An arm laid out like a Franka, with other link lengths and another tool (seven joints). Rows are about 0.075 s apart.
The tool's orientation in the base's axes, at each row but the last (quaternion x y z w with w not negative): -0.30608 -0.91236 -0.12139 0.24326; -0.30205 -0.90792 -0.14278 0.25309; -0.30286 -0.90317 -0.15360 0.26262; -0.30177 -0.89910 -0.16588 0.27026; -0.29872 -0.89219 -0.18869 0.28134; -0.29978 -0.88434 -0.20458 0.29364; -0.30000 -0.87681 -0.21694 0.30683; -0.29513 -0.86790 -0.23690 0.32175
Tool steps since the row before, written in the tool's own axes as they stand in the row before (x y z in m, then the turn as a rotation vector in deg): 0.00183 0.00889 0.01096 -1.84 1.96 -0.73; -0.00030 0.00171 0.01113 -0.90 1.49 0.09; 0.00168 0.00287 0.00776 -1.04 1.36 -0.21; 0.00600 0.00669 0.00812 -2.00 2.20 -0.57; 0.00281 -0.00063 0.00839 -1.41 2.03 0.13; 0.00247 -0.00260 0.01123 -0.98 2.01 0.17; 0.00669 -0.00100 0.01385 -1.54 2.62 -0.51; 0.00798 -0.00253 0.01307 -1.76 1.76 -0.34
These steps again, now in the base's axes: 0.00017 0.01194 -0.00775 2.76 0.35 -0.19; -0.00289 0.00577 -0.00923 1.51 0.77 -0.41; -0.00230 0.00638 -0.00503 1.64 0.47 -0.26; -0.00293 0.01157 -0.00207 2.95 0.51 -0.42; -0.00553 0.00496 -0.00484 2.18 0.99 -0.62; -0.00775 0.00514 -0.00725 1.87 1.17 -0.38; -0.01053 0.00972 -0.00566 2.91 1.01 -0.15; -0.01209 0.00892 -0.00388 2.40 0.42 -0.61
